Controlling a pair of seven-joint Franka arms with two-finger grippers.
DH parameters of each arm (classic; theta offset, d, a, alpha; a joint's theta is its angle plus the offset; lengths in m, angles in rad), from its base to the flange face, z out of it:
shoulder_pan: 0 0.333 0 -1.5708
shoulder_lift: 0 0 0 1.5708
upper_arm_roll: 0 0.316 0.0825 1.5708
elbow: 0 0 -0.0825 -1.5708
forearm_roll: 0 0.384 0 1.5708
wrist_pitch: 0 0 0.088 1.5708
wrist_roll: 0 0.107 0 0
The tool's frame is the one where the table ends.
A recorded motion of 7 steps. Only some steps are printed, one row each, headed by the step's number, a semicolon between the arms.
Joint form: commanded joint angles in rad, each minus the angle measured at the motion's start. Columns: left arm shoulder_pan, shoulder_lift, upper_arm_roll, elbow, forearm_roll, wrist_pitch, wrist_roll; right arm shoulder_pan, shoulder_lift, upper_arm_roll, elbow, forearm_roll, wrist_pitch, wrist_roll.
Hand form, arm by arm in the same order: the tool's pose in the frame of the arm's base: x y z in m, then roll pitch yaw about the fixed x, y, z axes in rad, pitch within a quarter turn. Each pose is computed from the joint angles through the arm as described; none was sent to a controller.
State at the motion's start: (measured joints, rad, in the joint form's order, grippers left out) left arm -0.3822 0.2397 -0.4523 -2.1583 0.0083 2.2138 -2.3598; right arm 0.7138 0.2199 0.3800 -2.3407 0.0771 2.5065 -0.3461
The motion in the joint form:
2: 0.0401 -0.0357 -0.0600 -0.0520 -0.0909 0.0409 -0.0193; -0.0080 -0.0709 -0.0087 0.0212 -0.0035 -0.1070 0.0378
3: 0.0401 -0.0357 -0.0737 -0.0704 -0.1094 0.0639 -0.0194; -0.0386 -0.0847 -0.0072 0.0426 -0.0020 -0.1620 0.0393
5: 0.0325 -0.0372 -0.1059 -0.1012 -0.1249 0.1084 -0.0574; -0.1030 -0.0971 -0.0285 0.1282 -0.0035 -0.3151 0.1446
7: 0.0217 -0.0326 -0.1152 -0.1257 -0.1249 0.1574 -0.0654; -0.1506 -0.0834 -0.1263 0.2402 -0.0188 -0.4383 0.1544
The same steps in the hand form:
2: 0.3485 -0.4033 0.2883 -2.9315 0.0062 1.5842; 0.2418 0.4529 0.2769 -3.0268 0.0297 1.3292
3: 0.3401 -0.4058 0.2835 -2.9241 0.0181 1.5863; 0.2558 0.4475 0.2875 -3.0224 0.0498 1.3020
5: 0.3200 -0.4152 0.2773 -2.9244 0.0299 1.6004; 0.2994 0.4334 0.3159 -3.0191 0.1172 1.1245
7: 0.3096 -0.4189 0.2700 -2.9367 0.0447 1.5941; 0.3730 0.3993 0.3446 -3.0301 0.1475 0.9853

